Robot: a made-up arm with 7 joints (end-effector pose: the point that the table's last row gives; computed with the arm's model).
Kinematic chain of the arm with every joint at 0, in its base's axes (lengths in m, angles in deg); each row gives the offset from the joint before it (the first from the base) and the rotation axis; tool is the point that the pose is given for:
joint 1: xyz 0 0 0.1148 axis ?
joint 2: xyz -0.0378 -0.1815 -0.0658 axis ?
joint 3: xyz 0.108 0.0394 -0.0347 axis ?
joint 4: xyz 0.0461 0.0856 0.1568 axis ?
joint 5: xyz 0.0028 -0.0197 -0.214 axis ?
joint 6: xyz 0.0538 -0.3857 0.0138 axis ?
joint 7: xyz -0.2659 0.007 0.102 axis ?
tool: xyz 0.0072 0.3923 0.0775
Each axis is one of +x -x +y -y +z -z.
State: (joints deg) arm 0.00 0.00 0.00 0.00 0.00 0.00 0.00
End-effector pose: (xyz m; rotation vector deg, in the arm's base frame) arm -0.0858 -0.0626 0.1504 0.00 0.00 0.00
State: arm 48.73 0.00 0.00 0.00 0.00 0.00 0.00
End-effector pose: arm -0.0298 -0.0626 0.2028 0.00 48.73 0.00
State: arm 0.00 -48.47 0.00 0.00 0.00 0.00 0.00
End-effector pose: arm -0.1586 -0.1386 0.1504 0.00 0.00 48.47
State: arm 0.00 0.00 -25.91 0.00 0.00 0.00 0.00
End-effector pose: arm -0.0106 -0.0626 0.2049 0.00 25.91 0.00
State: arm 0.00 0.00 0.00 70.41 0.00 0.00 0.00
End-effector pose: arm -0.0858 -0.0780 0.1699 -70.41 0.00 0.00
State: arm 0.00 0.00 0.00 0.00 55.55 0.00 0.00
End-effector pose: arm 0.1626 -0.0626 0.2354 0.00 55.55 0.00
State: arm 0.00 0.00 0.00 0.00 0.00 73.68 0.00
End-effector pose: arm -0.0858 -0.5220 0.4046 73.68 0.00 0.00
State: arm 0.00 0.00 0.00 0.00 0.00 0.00 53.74
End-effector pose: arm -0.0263 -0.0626 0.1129 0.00 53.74 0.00
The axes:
joint 1: +y
joint 2: -z
joint 3: -y
joint 4: -x
joint 5: +y
joint 6: +x
joint 7: +y

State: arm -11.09 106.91 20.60 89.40 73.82 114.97 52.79
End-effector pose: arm -0.0976 -0.3120 0.9257 74.37 -58.73 -133.70
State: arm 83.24 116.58 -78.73 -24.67 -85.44 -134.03 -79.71
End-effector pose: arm -0.5895 0.2434 0.0880 -79.28 145.79 43.64
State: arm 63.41 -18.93 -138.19 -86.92 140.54 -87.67 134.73
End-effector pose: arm 0.0828 -0.2427 0.1276 -64.26 7.33 -105.92
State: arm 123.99 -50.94 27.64 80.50 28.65 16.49 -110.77
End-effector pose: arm 0.1840 -0.1101 0.3076 30.57 -14.83 36.70
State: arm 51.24 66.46 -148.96 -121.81 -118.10 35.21 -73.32
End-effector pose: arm 0.2364 -0.2528 -0.7248 -154.42 22.84 -9.19
